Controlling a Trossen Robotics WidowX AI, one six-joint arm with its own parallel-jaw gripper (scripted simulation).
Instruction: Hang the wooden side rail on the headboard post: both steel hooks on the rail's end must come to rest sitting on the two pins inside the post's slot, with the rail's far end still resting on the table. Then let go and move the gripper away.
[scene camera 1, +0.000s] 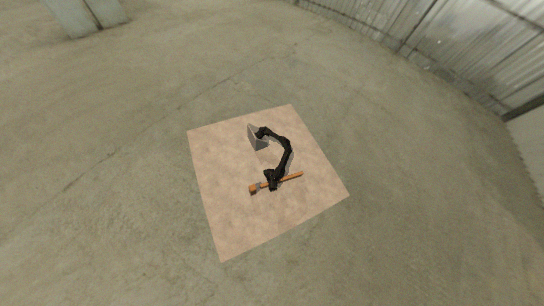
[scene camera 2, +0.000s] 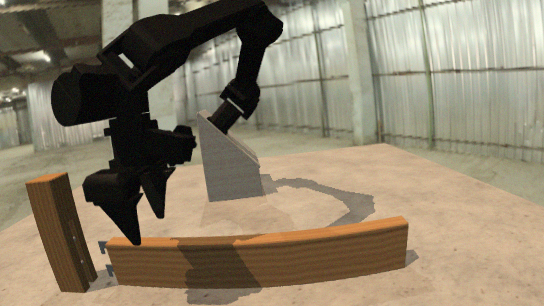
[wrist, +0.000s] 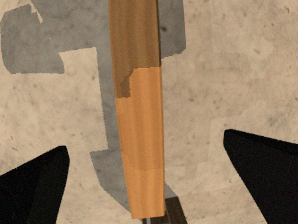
Note:
My gripper (scene camera 2: 150, 230) is open, with nothing in its grasp. Further things: a wooden side rail (scene camera 2: 329, 253) and a wooden headboard post (scene camera 2: 51, 198).
My gripper also shows in the wrist view (wrist: 147, 147).

